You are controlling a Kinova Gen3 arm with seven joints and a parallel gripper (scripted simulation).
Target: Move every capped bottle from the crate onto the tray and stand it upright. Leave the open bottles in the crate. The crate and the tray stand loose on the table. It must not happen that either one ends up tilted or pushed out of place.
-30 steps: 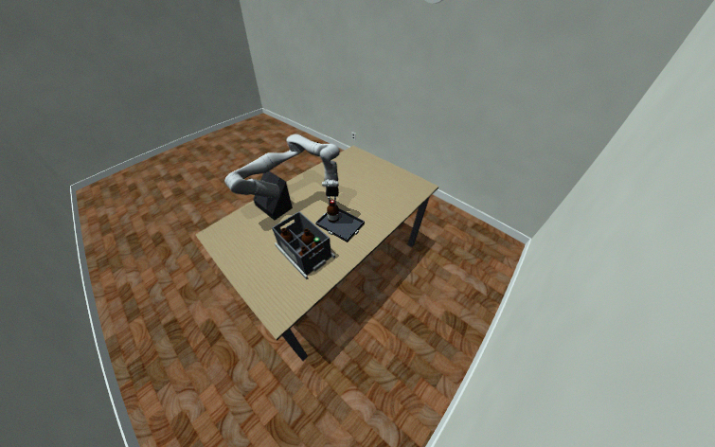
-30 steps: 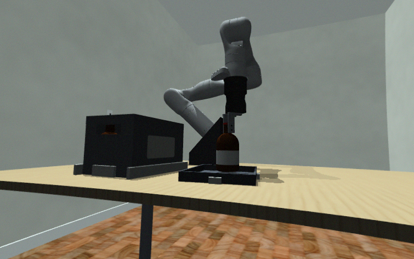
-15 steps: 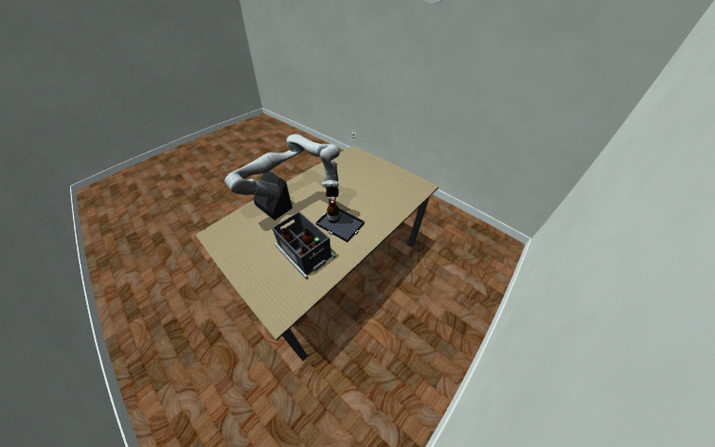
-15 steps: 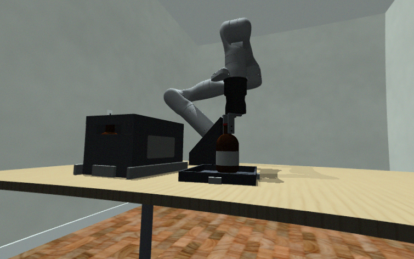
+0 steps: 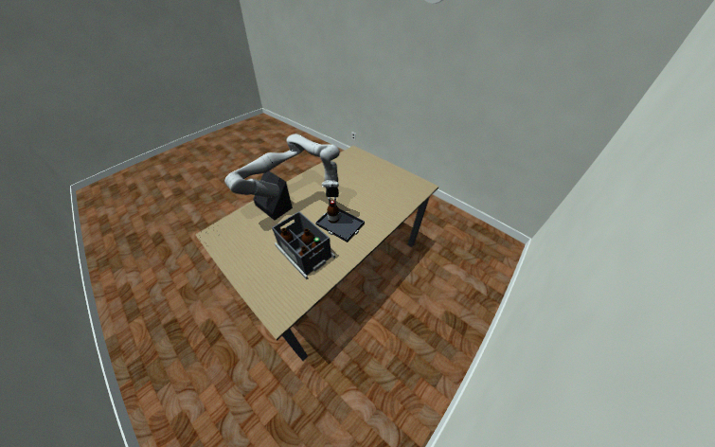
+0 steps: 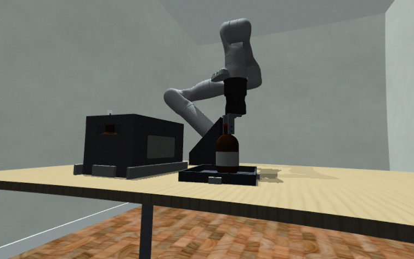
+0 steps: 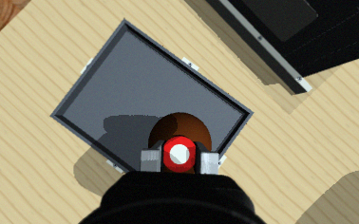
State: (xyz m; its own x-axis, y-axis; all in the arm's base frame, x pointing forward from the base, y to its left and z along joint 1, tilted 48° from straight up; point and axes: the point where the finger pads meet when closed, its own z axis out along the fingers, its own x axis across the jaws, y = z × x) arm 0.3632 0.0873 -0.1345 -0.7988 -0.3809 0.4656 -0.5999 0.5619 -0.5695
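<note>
Now: hand 6 cm short of the black tray and 13 cm above it. Also, from my hand: green-capped bottle (13 cm ahead, 27 cm to the right, 6 cm below); then dark crate (4 cm ahead, 30 cm to the right, 6 cm below).
</note>
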